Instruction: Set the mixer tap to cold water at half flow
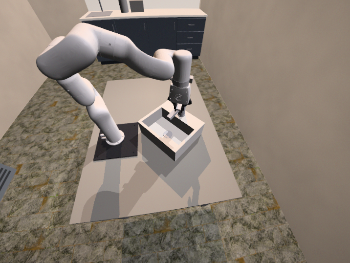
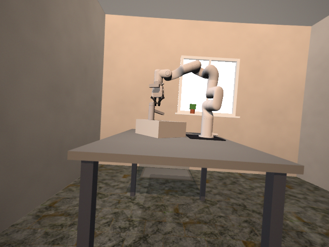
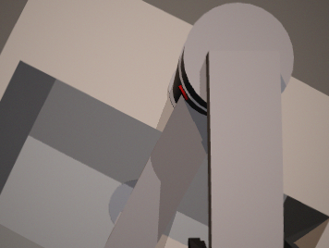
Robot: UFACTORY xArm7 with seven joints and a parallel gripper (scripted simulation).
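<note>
Right now the lever is 10 mm ahead of my hand and 30 mm to the left of it. The rest, counted from my hand: mixer tap: 20 mm ahead, 60 mm to the left, 40 mm below; then sink: 50 mm behind, 10 mm to the left, 230 mm below.
</note>
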